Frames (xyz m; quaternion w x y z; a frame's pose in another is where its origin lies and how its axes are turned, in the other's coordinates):
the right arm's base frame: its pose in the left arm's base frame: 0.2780 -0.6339 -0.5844 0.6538 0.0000 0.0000 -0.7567
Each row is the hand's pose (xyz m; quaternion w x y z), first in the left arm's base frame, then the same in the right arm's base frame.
Working: the left arm's base frame: its pose in the right arm's base frame: -0.5868 -0.3671 0.5844 0.6538 0.0000 0.0000 0.7567

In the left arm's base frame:
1: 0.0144 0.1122 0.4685 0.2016 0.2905 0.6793 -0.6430
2: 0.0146 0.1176 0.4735 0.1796 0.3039 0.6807 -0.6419
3: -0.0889 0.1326 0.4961 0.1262 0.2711 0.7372 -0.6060
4: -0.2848 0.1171 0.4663 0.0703 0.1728 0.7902 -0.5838
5: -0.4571 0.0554 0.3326 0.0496 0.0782 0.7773 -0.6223
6: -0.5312 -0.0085 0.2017 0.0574 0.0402 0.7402 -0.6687
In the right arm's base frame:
1: -0.6999 -0.3691 1.0529 0.6184 -0.3241 0.6640 -0.2678
2: -0.7053 -0.3697 1.0579 0.6031 -0.3164 0.6750 -0.2838
3: -0.7051 -0.4743 1.0805 0.5410 -0.3806 0.6871 -0.3007
4: -0.6614 -0.6658 1.0507 0.4877 -0.4849 0.6474 -0.3285
5: -0.5753 -0.8274 0.9170 0.5033 -0.5370 0.5674 -0.3693
6: -0.5013 -0.8914 0.7861 0.5435 -0.5338 0.5144 -0.3938

